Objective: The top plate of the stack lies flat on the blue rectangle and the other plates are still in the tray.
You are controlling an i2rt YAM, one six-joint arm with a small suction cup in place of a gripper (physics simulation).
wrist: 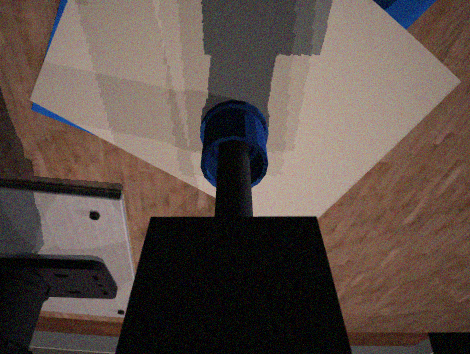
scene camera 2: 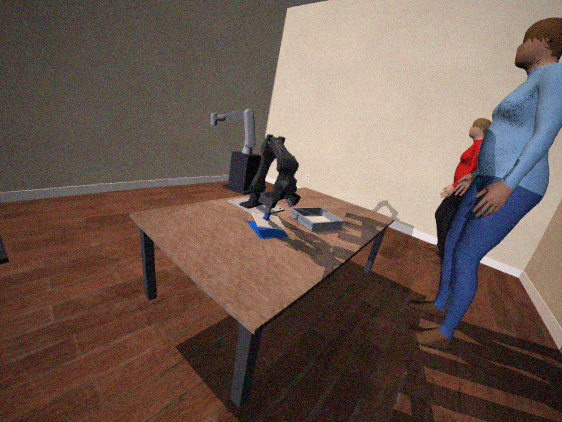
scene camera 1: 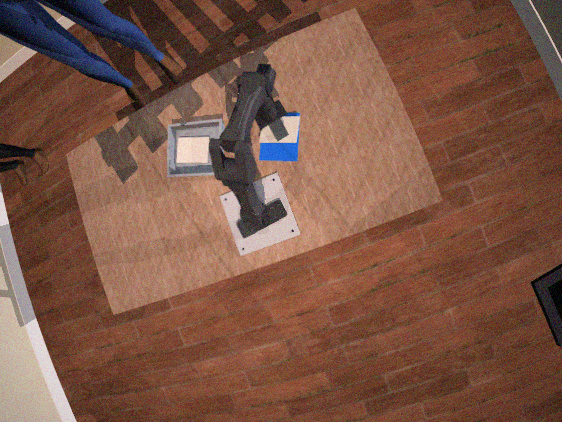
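You'd see my suction cup (scene camera 1: 271, 117) here, along with a tray (scene camera 1: 213, 128) and a blue rectangle (scene camera 1: 268, 151). Scene camera 2 has the tray (scene camera 2: 299, 214) as well. The wrist view also has my suction cup (wrist: 231, 120), but the tray is out of frame in the wrist view.
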